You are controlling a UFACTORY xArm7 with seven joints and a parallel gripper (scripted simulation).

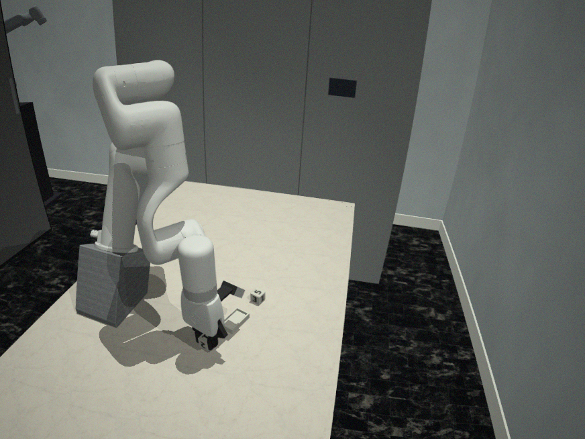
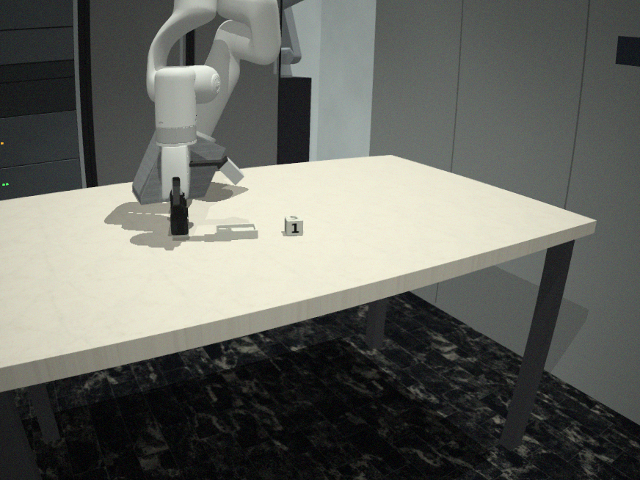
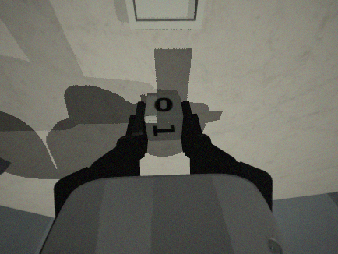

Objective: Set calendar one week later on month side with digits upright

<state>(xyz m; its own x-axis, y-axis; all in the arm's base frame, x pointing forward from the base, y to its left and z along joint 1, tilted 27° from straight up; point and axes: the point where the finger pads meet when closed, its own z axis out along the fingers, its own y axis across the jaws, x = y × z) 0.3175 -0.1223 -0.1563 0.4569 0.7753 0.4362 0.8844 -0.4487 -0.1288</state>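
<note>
The digit cube is 1 cm below my hand. Also, from my hand: tray (10 cm to the left, 5 cm ahead, 2 cm below).
</note>
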